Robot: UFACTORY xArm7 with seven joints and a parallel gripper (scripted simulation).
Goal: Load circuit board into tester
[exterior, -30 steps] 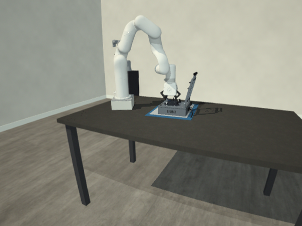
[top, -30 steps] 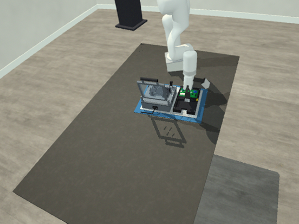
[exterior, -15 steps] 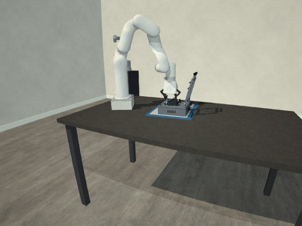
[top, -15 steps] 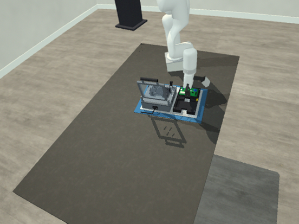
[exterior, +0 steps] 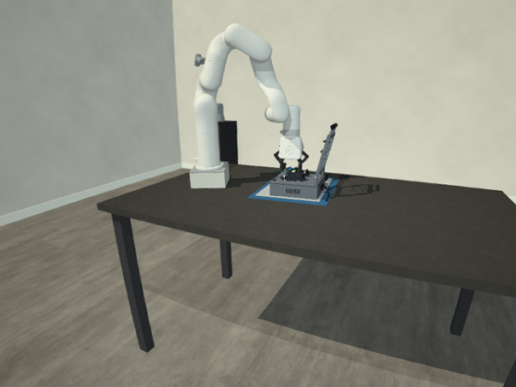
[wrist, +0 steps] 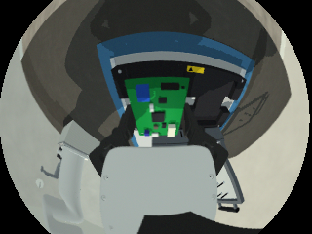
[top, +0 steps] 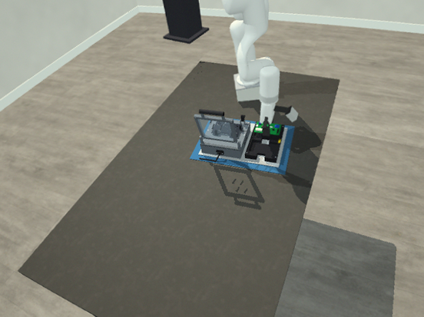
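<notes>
Right now my hand is 110 mm to the left of the latch hook, 40 mm below it and 30 mm short of it. Round my hand: tester plate: 140 mm to the right, 110 mm ahead, 20 mm above; then tester: 120 mm ahead, 100 mm to the right, 60 mm above; then green circuit board: right at my hand.
</notes>
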